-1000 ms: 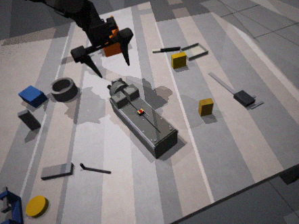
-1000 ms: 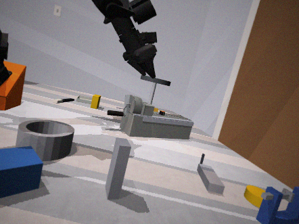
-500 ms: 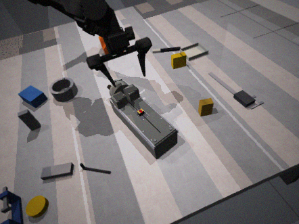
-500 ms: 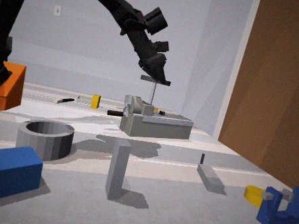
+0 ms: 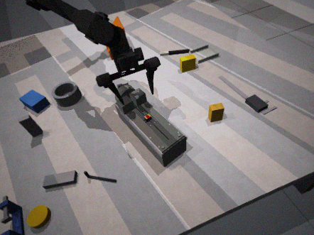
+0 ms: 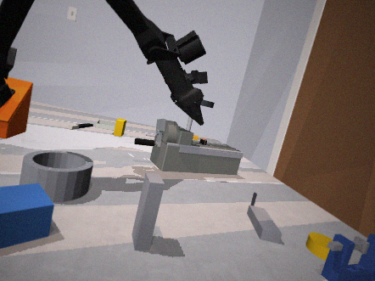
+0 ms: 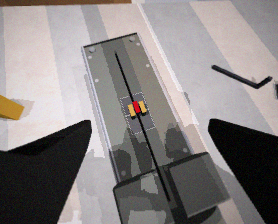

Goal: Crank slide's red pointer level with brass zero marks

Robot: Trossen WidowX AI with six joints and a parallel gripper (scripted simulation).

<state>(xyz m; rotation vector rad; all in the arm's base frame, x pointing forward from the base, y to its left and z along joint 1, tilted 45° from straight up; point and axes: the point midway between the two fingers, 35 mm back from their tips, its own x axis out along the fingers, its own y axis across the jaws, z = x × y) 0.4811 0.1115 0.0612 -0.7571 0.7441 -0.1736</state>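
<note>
The dark crank handle is 13 cm behind my gripper tip, 8 cm below it and 7 cm to the right of it. The rest, counted from my gripper tip: black hex key: 18 cm to the right, 14 cm ahead, 13 cm below; then yellow disc: 32 cm to the right, 20 cm ahead, 13 cm below; then red pointer: 6 cm below, 3 cm ahead, 1 cm to the left.
</note>
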